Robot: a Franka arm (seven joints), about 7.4 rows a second.
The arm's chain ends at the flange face. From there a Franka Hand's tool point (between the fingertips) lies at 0.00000 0.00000 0.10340 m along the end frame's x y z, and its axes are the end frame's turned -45 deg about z.
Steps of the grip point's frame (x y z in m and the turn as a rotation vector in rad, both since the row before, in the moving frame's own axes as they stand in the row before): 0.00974 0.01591 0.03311 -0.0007 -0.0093 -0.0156; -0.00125 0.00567 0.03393 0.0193 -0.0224 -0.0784; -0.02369 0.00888 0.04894 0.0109 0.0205 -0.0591; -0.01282 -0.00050 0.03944 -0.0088 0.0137 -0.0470
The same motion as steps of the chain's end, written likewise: 0.01876 0.00363 0.03311 -0.0071 -0.0061 -0.0156; 0.00616 0.00455 0.03398 -0.0022 -0.0295 -0.0784; -0.01111 0.02535 0.04897 0.0222 0.0068 -0.0591; -0.01105 0.00911 0.03945 0.0035 0.0159 -0.0470
